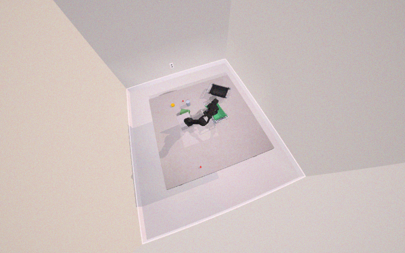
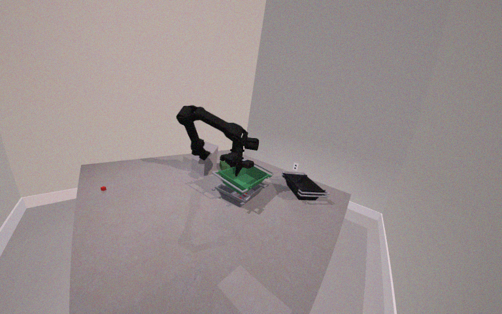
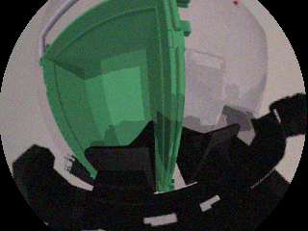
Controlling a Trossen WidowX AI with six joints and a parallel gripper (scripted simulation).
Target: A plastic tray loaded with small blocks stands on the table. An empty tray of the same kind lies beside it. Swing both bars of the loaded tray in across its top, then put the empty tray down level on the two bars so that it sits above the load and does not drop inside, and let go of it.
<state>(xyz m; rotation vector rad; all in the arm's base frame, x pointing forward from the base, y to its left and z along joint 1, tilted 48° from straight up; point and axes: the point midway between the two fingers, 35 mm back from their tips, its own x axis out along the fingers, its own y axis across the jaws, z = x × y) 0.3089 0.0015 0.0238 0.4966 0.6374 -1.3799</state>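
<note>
The green tray lies 7 cm ahead of my gripper tip, 1 cm to the left of it and 2 cm above it. Also, from my gripper tip: green block: 30 cm behind, 21 cm to the left, 7 cm below; then yellow disc: 42 cm behind, 41 cm to the left, 8 cm below; then grey cylinder: 21 cm behind, 33 cm to the left, 6 cm below.
</note>
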